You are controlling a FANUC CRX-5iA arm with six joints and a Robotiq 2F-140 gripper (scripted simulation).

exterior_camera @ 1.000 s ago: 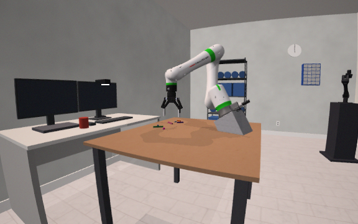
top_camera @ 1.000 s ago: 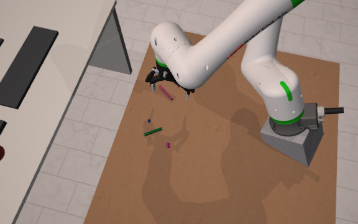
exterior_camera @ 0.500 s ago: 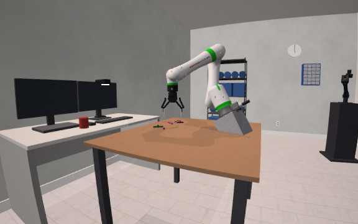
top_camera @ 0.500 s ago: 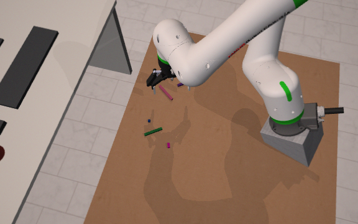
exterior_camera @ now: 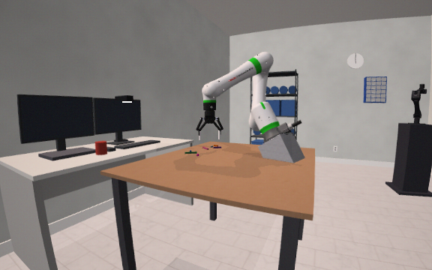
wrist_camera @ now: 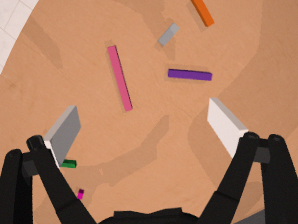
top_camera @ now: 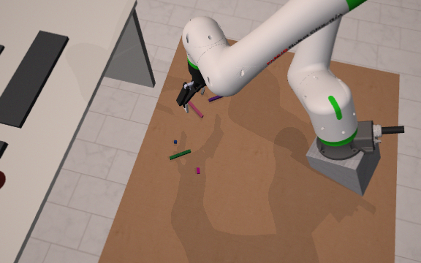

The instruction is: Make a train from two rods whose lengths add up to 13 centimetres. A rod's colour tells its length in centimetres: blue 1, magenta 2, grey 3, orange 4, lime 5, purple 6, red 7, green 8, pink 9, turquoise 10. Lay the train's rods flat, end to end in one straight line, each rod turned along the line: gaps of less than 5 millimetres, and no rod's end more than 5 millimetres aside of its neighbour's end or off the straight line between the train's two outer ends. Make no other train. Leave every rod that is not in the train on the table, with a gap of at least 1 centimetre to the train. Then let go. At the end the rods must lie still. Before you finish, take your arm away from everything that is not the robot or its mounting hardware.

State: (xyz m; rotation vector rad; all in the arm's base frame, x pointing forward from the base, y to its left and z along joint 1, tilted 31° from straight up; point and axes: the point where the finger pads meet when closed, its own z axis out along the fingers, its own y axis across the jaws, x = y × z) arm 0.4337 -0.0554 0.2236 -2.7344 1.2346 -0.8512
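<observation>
Right now the orange rod is 13 cm to the right of my hand and 7 cm below it. Round my hand: grey rod: 2 cm ahead, 8 cm to the right, 7 cm below; pink rod: 4 cm ahead, 7 cm below; purple rod: 4 cm behind, 6 cm to the right, 7 cm below.
</observation>
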